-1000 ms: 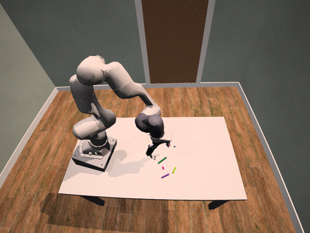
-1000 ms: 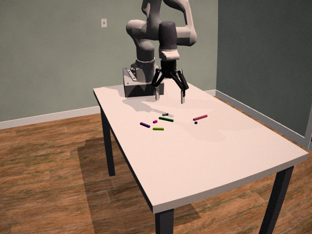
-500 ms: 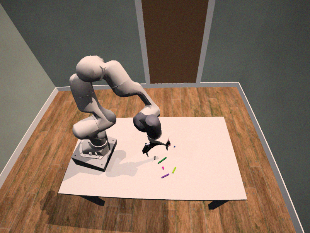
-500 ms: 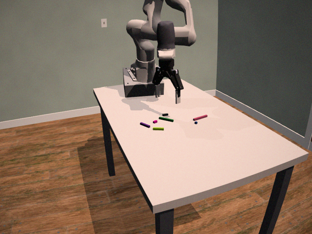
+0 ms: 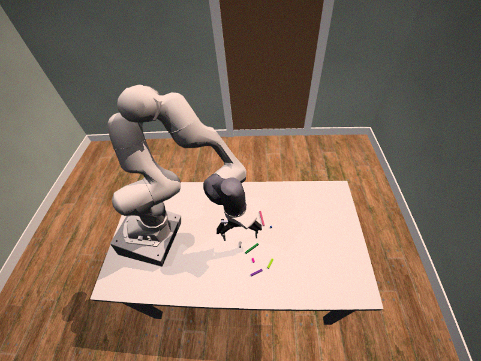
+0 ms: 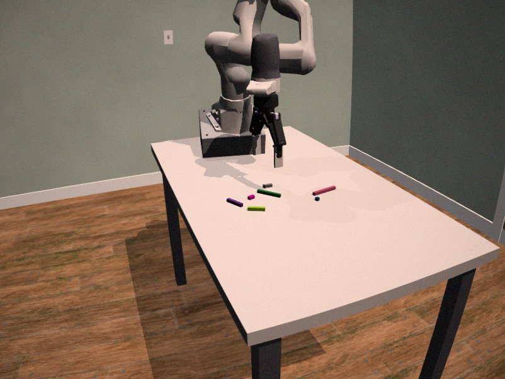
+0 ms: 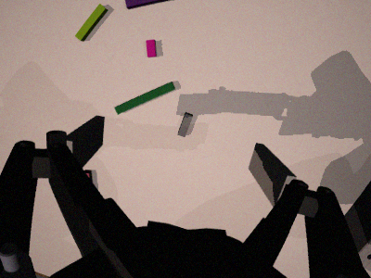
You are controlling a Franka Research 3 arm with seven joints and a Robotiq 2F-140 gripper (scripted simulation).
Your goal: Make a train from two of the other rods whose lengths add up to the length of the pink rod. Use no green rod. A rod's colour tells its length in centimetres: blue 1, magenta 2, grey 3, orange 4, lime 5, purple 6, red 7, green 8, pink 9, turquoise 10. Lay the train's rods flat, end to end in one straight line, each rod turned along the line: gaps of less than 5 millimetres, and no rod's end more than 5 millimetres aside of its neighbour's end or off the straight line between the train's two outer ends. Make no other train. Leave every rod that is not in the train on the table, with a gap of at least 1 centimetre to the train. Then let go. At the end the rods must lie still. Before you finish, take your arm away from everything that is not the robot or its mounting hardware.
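My gripper is now 100 mm above the grey rod, 10 mm to the right of it and 10 mm past it. Also, from my hand: magenta rod: 100 mm below, 90 mm to the right, 40 mm ahead; then green rod: 100 mm below, 50 mm ahead, 30 mm to the right; then purple rod: 150 mm to the right, 100 mm below, 40 mm ahead.
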